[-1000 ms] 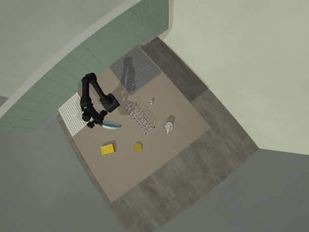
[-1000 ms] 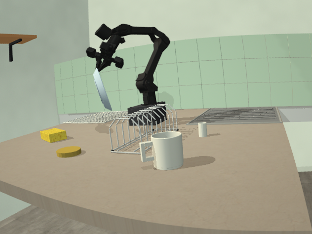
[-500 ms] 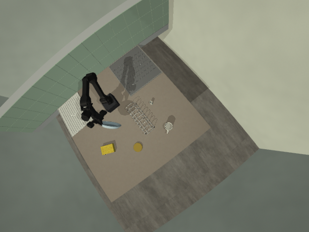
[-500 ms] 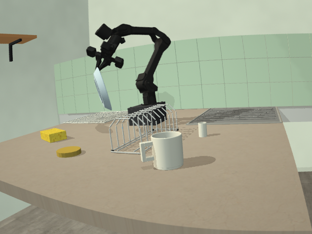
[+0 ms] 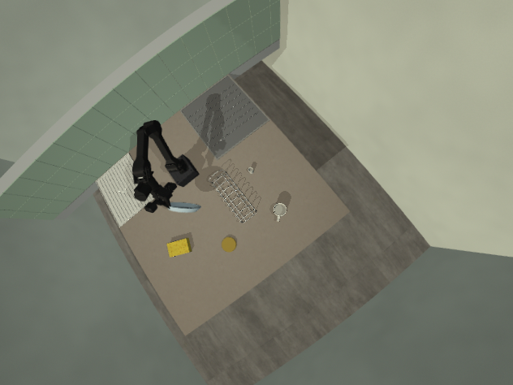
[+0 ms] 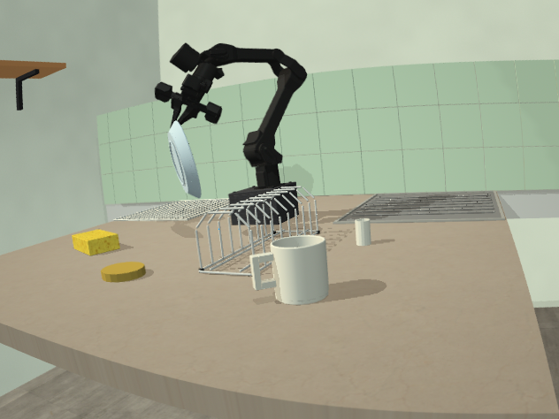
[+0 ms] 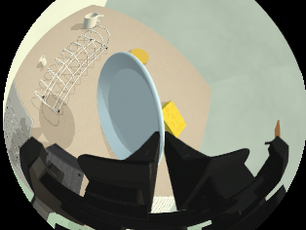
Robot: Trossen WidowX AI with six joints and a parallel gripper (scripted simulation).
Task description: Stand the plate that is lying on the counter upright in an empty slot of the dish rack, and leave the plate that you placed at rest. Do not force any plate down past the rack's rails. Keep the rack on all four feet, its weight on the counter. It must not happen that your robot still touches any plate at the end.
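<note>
The pale blue plate lies 3 cm ahead of my hand, 3 cm to the left of it and 11 cm below it. Round my hand: white drying mat 37 cm behind, 41 cm to the right, 30 cm below; yellow disc 32 cm ahead, 13 cm to the left, 29 cm below; small white cup 2 cm behind, 46 cm to the left, 29 cm below.
</note>
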